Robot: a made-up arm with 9 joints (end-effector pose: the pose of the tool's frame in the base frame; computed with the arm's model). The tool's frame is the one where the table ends.
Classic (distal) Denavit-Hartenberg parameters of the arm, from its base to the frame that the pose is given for. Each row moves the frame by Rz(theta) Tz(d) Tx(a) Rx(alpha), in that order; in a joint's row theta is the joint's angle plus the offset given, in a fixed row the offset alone. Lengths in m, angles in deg.
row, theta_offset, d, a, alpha
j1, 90, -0.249, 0.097, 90
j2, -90, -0.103, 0.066, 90
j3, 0, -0.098, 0.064, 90
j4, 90, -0.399, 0.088, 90
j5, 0, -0.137, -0.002, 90
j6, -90, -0.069, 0.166, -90
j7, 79.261, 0, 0.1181, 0
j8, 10.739, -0.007, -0.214, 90
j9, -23.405, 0, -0.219, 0
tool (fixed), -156.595, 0.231, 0, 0
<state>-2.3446 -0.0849 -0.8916 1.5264 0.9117 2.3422 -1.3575 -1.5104 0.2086</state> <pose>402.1 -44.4 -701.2 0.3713 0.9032 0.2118 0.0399</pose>
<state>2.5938 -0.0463 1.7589 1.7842 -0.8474 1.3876 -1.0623 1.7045 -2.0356</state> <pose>368.3 -730.4 208.8 0.6991 0.6171 0.3432 0.1124</pose>
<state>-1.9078 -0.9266 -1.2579 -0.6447 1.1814 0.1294 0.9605 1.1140 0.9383</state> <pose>-88.5 -535.6 -467.7 0.3073 -0.3949 0.7975 -0.3370</pose>
Working (the frame after each row of the table, in the pose's form):
after j1: 91.5 -32.1 -249.0 0.6971 0.6971 -0.1186 -0.1186
after j2: 75.8 82.6 -288.6 0.1591 -0.3121 0.0531 0.9351
after j3: 136.6 125.8 -378.8 0.6805 0.2794 0.3691 0.5680
after j4: -226.0 176.0 -560.4 0.0422 -0.5445 -0.7195 -0.4290
after j5: -282.9 84.5 -475.7 0.7969 -0.4093 -0.4435 -0.0272
after j6: -289.6 -64.5 -375.4 0.4001 -0.4212 -0.0403 -0.8129
after j7: -204.9 -70.9 -457.5 0.9045 -0.2007 0.3725 0.0530
after j8: -199.7 -259.1 -355.7 0.4396 0.5328 0.7128 0.1217
after j9: -263.2 -467.5 -332.8 0.3924 0.7008 0.5485 0.2325

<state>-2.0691 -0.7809 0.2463 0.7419 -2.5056 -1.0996 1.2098 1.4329 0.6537</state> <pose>-33.9 -689.6 257.1 0.5202 0.1852 -0.7540 0.3559</pose>
Working (the frame after each row of the table, in the pose's form):
after j1: 85.2 -46.4 -249.0 0.6853 0.6853 -0.1744 -0.1744
after j2: 93.6 66.3 -295.9 0.2276 -0.3729 0.0949 0.8945
after j3: 108.9 40.2 -408.9 0.3354 -0.1714 0.7465 0.5485
after j4: -13.7 -317.0 -253.2 0.6939 -0.1748 -0.6968 -0.0498
after j5: 116.7 -358.4 -247.4 0.3094 -0.5493 0.7485 0.2056
after j6: 202.3 -323.8 -93.1 0.4129 0.7977 0.0753 0.4330
after j7: 125.8 -411.8 -111.9 0.3050 -0.2885 0.7475 -0.5147
after j8: 138.8 -480.5 90.5 0.1701 0.6546 0.4175 -0.6069
after j9: 116.8 -521.2 304.6 0.2430 0.7007 0.3343 -0.5815

